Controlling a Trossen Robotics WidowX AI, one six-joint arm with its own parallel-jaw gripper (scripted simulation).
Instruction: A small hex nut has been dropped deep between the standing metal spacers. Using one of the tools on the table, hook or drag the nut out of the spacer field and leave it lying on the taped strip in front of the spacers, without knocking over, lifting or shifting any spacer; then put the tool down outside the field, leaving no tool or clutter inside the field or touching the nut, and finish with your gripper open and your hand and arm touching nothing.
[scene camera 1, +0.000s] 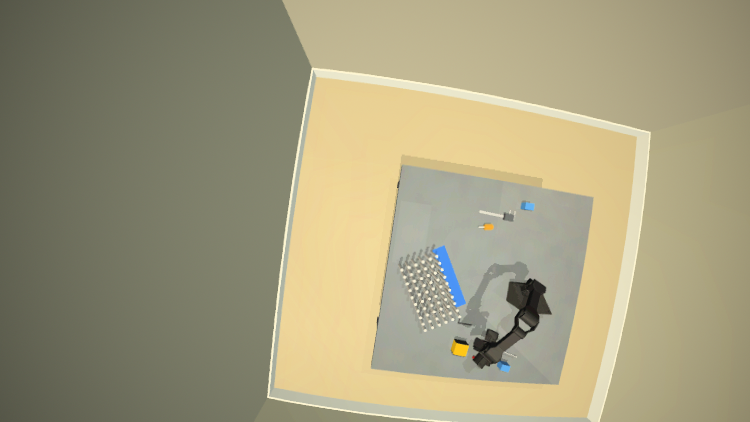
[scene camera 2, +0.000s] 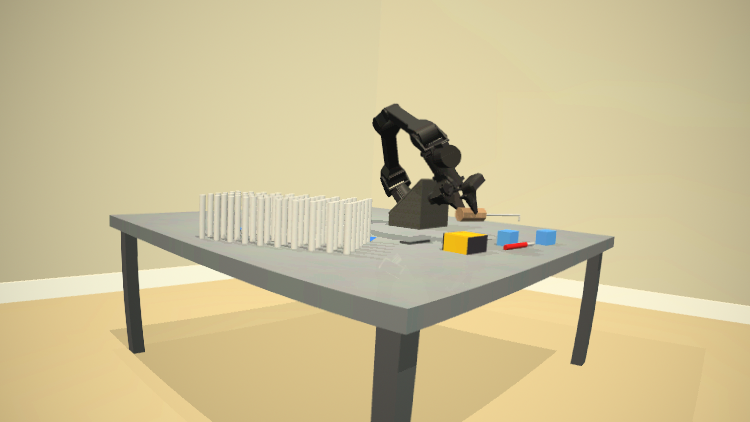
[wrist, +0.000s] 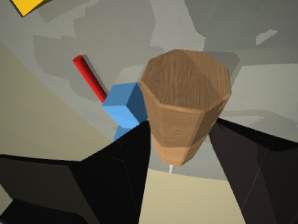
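Observation:
There is a blue cube (wrist: 125, 102) that I can see. As for my gripper (scene camera 2: 471, 214), I see it there, and the wrist view shows the gripper (wrist: 178, 125) too.

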